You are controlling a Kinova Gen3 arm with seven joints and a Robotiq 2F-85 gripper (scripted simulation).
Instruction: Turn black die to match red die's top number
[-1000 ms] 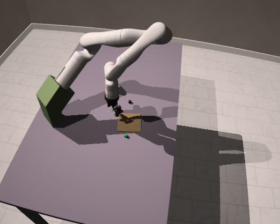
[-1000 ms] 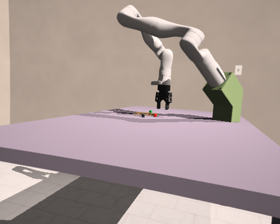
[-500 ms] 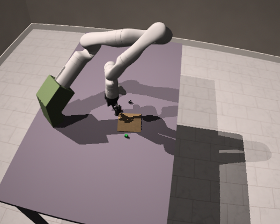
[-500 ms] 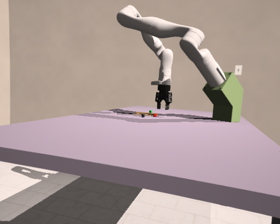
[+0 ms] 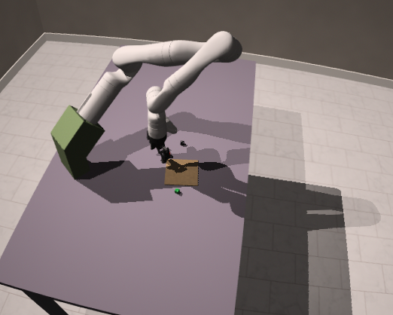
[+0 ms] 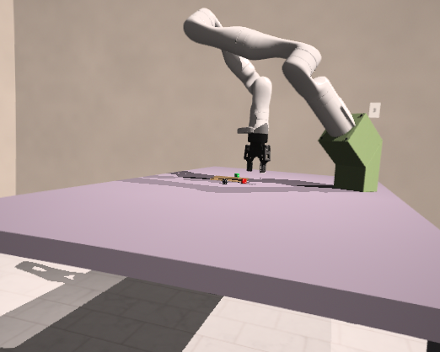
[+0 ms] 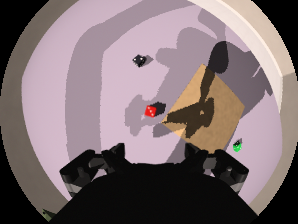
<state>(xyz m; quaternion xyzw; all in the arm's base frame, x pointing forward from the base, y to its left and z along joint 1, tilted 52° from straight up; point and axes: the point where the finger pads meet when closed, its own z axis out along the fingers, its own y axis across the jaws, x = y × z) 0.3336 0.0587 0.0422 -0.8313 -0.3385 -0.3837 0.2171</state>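
The red die is 20 mm ahead of my hand, 50 mm to the left of it and 40 mm below it. From my hand the other things lie so: black die: 60 mm ahead, 140 mm to the left, 40 mm below; then tan mat: 120 mm ahead, 20 mm to the right, 40 mm below; then green die: 140 mm ahead, 120 mm to the right, 40 mm below.
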